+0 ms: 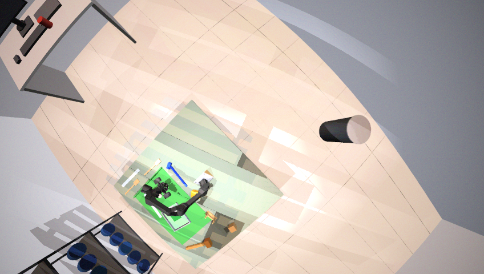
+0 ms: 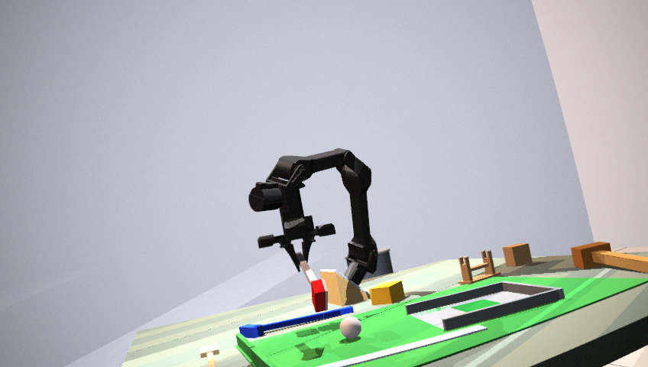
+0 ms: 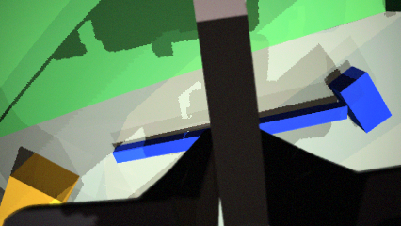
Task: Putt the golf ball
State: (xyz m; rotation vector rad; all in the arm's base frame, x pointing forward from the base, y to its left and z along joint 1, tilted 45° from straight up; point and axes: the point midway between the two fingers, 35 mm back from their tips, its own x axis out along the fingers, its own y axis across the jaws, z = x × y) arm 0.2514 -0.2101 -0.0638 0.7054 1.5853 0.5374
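Now: gripper tip 70 mm past the blue putter, 30 mm to the left of it and 120 mm above it. From my gripper tip the other things lie so: white golf ball (230 mm ahead, 20 mm to the left, 110 mm below); then green mat (240 mm ahead, 190 mm to the left, 130 mm below); then yellow block (90 mm behind, 250 mm to the left, 110 mm below).
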